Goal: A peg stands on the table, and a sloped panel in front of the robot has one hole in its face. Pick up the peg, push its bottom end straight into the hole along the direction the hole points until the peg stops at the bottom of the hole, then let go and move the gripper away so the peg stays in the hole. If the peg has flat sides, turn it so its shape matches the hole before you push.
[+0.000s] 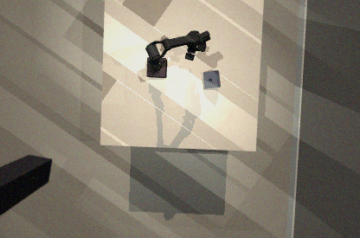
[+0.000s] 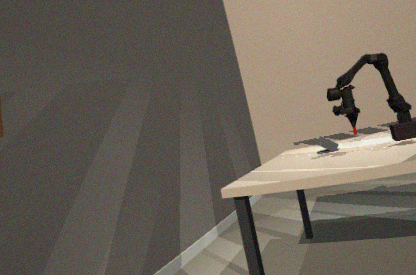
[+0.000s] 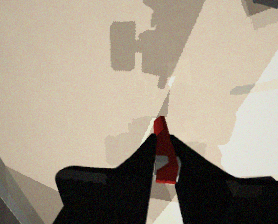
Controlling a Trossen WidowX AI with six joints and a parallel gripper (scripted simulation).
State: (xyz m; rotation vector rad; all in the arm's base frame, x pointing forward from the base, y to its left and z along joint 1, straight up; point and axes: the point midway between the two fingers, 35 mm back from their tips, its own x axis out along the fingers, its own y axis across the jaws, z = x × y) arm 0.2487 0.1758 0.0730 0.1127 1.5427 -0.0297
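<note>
My gripper tip is 200 mm short of the grey-blue sloped panel, 190 mm to the left of it and 80 mm above it. From my gripper tip the other things lie so: red peg: 20 mm above.
</note>
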